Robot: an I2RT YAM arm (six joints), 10 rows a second.
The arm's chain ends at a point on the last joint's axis. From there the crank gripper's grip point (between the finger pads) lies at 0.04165 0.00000 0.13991 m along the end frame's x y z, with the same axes.
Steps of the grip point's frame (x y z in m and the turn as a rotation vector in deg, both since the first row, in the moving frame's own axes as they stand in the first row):
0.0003, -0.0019, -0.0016, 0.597, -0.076, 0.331
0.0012, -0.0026, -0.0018, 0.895, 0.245, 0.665
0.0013, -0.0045, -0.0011, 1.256, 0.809, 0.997
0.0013, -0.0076, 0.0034, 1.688, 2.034, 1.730
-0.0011, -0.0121, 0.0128, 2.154, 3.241, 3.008
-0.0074, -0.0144, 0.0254, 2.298, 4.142, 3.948
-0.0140, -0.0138, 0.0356, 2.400, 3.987, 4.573
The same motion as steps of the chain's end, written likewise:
0.0005, -0.0007, -0.0016, 0.597, -0.076, 0.331
0.0006, -0.0009, -0.0016, 0.895, 0.245, 0.665
-0.0007, -0.0022, -0.0005, 1.256, 0.809, 0.997
-0.0037, -0.0048, 0.0050, 1.688, 2.034, 1.730
-0.0090, -0.0093, 0.0154, 2.154, 3.241, 3.008
-0.0175, -0.0121, 0.0288, 2.298, 4.142, 3.948
-0.0237, -0.0117, 0.0389, 2.400, 3.987, 4.573

